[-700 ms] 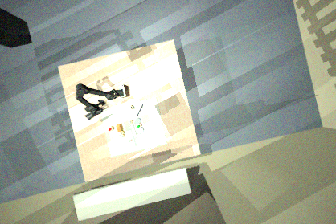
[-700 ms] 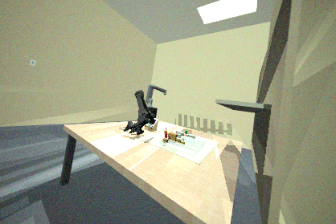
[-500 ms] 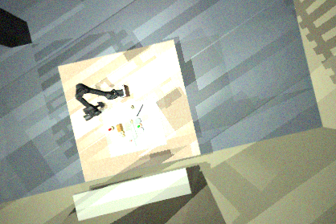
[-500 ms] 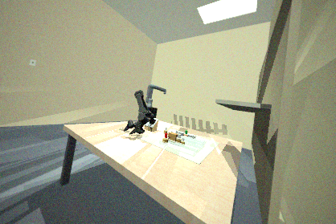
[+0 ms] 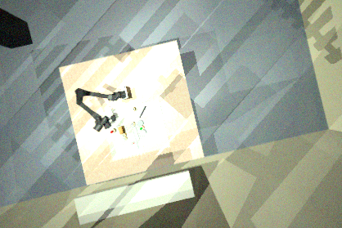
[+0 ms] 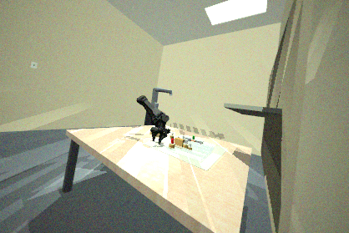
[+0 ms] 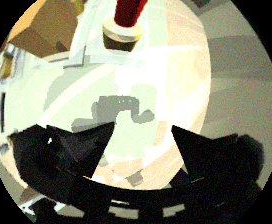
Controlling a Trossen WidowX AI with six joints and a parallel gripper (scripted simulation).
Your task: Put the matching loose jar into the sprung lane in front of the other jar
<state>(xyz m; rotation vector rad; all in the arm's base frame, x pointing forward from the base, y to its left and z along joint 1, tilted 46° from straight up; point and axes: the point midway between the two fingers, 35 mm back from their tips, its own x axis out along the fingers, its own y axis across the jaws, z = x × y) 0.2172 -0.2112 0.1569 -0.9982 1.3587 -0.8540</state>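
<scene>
My gripper tip is now 140 mm to the right of the brown box, 130 mm short of it and 10 mm below it. The rest, counted from my gripper tip: shelf: 610 mm ahead, 340 mm above, 260 mm to the left.
</scene>
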